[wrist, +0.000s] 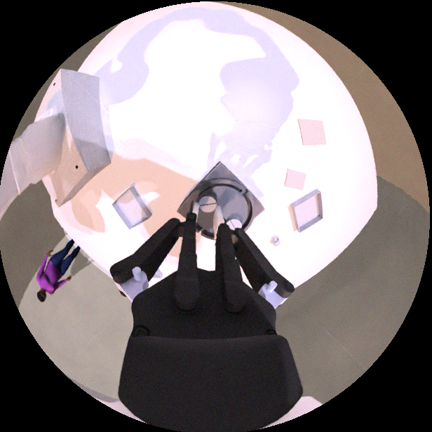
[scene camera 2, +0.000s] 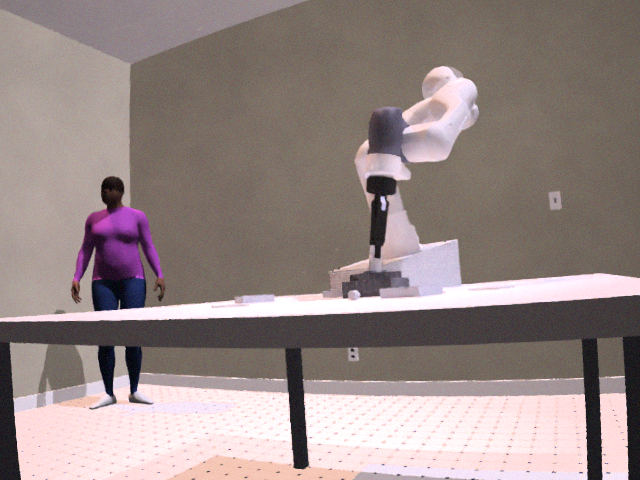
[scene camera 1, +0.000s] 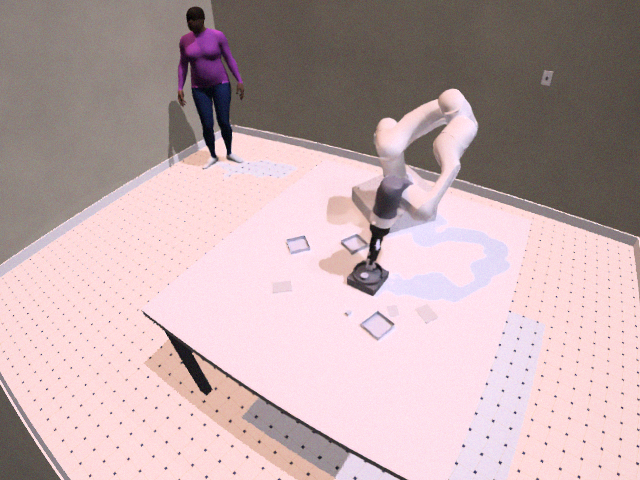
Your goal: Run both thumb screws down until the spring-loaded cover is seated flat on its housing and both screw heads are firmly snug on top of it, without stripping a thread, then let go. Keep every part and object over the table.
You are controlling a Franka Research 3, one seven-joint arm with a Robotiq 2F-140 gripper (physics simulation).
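A dark square housing (scene camera 1: 360, 285) (scene camera 2: 367, 290) (wrist: 220, 171) stands on the table and bears a round dark cover (wrist: 234, 197). Two pale slotted screw heads show over the cover. My gripper (scene camera 1: 370, 266) (scene camera 2: 375, 265) (wrist: 205, 211) points down and is shut on one thumb screw (wrist: 208, 203), with a pale fingertip on each side of its head. The other thumb screw (scene camera 1: 364, 275) (wrist: 234, 224) is free, beside the right finger in the wrist view, which partly hides it. Whether the cover lies flat on the housing cannot be told.
Shallow trays (scene camera 1: 299, 251) (scene camera 1: 346, 248) (scene camera 1: 369, 332) stand around the housing. A small pale part (scene camera 1: 347, 313) (scene camera 2: 353, 294) (wrist: 275, 240) lies nearby. Thin flat squares (scene camera 1: 281, 286) (scene camera 1: 427, 313) lie on the table. A person (scene camera 1: 208, 56) (scene camera 2: 117, 242) (wrist: 50, 272) stands beyond the table.
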